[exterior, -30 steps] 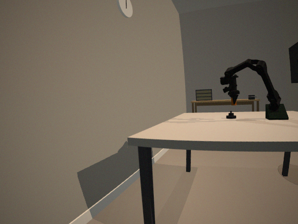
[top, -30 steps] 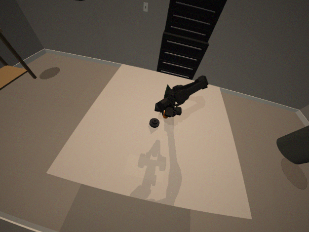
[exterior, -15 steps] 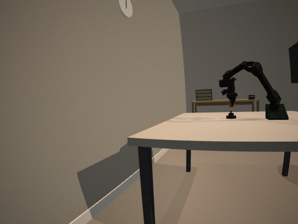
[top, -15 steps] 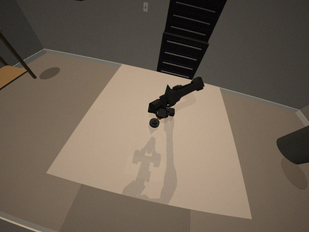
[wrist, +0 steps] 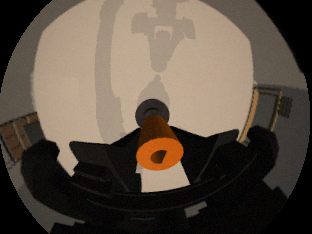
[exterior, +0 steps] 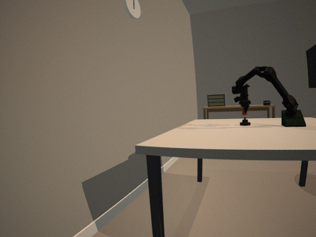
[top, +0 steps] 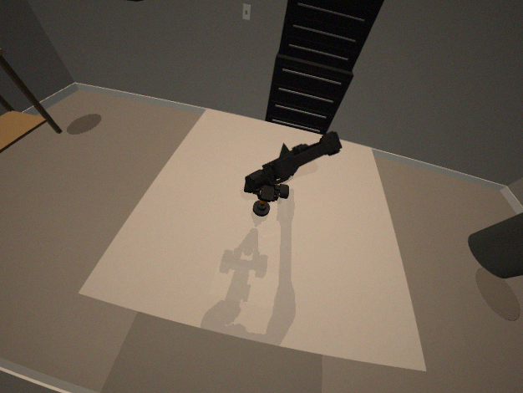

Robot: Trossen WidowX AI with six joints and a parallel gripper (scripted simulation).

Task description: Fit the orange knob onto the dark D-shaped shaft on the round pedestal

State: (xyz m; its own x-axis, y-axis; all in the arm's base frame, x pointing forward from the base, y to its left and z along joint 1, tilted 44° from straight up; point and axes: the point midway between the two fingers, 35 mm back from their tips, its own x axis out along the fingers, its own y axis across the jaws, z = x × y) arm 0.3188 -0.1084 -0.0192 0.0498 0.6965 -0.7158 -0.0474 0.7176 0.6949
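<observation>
Right now the dark round pedestal is 60 mm below my gripper tip. From my gripper tip the other things lie so: orange knob 20 mm above.
</observation>
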